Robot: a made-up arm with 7 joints.
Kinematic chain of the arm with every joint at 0, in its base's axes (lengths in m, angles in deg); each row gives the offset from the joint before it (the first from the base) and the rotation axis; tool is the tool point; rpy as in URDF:
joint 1: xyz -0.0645 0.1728 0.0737 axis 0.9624 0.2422 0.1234
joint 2: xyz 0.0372 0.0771 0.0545 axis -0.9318 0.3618 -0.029
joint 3: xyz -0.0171 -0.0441 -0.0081 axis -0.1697 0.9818 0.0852
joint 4: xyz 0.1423 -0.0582 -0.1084 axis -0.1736 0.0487 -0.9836
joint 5: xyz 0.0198 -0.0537 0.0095 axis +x
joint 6: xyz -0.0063 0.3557 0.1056 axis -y
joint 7: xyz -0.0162 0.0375 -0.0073 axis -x
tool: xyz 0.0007 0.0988 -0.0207 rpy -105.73 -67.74 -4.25
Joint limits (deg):
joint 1: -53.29..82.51
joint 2: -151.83..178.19
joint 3: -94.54..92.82
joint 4: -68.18..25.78
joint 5: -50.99..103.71
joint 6: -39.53..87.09
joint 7: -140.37..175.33
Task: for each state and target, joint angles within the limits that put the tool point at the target. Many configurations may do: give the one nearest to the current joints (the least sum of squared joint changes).
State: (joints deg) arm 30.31 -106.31 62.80 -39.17 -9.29 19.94 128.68
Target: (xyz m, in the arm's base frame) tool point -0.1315 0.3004 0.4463
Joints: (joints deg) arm 43.60 -115.53 58.05 -18.51 -30.62 26.15 113.64
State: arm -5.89 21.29 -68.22 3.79 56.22 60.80 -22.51
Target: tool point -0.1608 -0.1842 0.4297
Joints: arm 23.39 13.84 -52.45 -9.11 92.88 59.76 -22.75
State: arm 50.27 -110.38 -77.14 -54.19 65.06 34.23 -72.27
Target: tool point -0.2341 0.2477 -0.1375
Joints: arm 39.95 -102.43 -42.26 -48.86 49.43 38.02 -89.51
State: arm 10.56 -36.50 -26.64 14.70 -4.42 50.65 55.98
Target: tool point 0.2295 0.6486 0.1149
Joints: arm 12.30 -43.45 8.01 11.88 -34.21 48.78 40.43
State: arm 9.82 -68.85 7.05 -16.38 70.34 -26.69 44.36
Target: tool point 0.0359 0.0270 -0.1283
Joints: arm 33.56 -101.22 9.82 -23.45 78.33 -30.76 61.99
